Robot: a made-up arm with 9 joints. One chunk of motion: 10 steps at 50 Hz.
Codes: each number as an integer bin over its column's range. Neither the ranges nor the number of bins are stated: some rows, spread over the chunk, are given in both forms.
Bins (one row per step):
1: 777 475 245 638 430 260 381 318 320
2: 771 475 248 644 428 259 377 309 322
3: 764 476 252 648 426 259 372 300 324
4: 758 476 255 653 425 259 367 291 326
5: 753 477 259 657 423 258 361 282 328
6: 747 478 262 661 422 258 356 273 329
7: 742 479 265 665 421 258 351 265 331
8: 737 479 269 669 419 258 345 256 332
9: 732 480 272 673 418 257 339 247 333
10: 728 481 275 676 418 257 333 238 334
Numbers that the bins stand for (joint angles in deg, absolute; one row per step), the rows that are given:
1: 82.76 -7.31 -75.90 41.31 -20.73 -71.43 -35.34 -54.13 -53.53
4: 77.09 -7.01 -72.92 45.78 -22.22 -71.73 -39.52 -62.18 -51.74
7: 72.32 -6.11 -69.94 49.36 -23.41 -72.02 -44.29 -69.94 -50.25
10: 68.15 -5.52 -66.95 52.64 -24.31 -72.32 -49.66 -77.99 -49.36
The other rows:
2: 80.97 -7.31 -75.01 43.10 -21.32 -71.73 -36.53 -56.81 -52.94
3: 78.88 -7.01 -73.81 44.29 -21.92 -71.73 -38.03 -59.50 -52.34
5: 75.60 -6.71 -71.73 46.97 -22.82 -72.02 -41.31 -64.87 -51.15
6: 73.81 -6.41 -70.83 48.17 -23.11 -72.02 -42.80 -67.55 -50.85
8: 70.83 -6.11 -68.74 50.55 -24.01 -72.02 -46.08 -72.62 -49.95
9: 69.34 -5.82 -67.85 51.74 -24.31 -72.32 -47.87 -75.31 -49.66

